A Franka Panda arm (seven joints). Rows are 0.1 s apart.
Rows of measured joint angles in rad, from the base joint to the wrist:
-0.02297 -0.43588 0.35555 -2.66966 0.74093 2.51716 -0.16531
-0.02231 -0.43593 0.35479 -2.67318 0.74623 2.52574 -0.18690
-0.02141 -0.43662 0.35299 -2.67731 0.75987 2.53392 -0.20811
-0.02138 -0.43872 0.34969 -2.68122 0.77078 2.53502 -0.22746
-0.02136 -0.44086 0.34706 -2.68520 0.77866 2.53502 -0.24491
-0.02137 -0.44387 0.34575 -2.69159 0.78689 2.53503 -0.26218
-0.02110 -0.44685 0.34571 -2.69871 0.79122 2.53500 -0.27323
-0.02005 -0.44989 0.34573 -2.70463 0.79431 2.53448 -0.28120
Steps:
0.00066 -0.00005 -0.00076 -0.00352 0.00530 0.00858 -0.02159
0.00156 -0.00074 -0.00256 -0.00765 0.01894 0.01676 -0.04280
0.00159 -0.00284 -0.00586 -0.01156 0.02985 0.01786 -0.06215
0.00161 -0.00498 -0.00849 -0.01554 0.03773 0.01786 -0.07960
0.00160 -0.00799 -0.00980 -0.02193 0.04596 0.01787 -0.09687
0.00187 -0.01097 -0.00984 -0.02905 0.05029 0.01784 -0.10792
0.00292 -0.01401 -0.00982 -0.03497 0.05338 0.01732 -0.11589

